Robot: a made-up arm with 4 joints.
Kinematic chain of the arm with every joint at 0, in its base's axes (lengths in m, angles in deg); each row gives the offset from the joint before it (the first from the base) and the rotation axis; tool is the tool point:
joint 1: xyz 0 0 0.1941 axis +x
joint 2: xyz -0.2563 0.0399 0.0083 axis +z
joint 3: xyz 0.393 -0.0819 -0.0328 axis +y
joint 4: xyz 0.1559 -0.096 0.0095 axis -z
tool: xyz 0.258 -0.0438 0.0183
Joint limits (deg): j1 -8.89..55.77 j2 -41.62..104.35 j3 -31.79..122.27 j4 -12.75..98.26
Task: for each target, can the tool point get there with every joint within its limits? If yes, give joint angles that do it. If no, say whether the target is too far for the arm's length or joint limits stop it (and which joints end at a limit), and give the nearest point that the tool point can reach.
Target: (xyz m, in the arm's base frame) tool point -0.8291 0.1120 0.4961
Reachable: no: joint limits stop it (at a limit: joint 2, joint 3, joint 4) | nearest point -0.2794 0.2852 0.9632 | short by 0.742 m
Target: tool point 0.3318 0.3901 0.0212
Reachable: yes | joints 8.15 68.29 65.31 62.76
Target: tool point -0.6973 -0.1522 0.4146
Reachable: no: joint limits stop it (at a limit: joint 1, joint 2, joint 3) | nearest point -0.2851 -0.5360 0.1319 | short by 0.630 m
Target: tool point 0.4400 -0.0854 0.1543
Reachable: yes | joints 23.64 27.40 1.93 78.89
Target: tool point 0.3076 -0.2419 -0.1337
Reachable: yes | joints 11.84 7.11 69.09 53.37
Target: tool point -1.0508 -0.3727 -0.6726
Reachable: no: too far | nearest point -0.3266 -0.2074 -0.2881 | short by 0.836 m
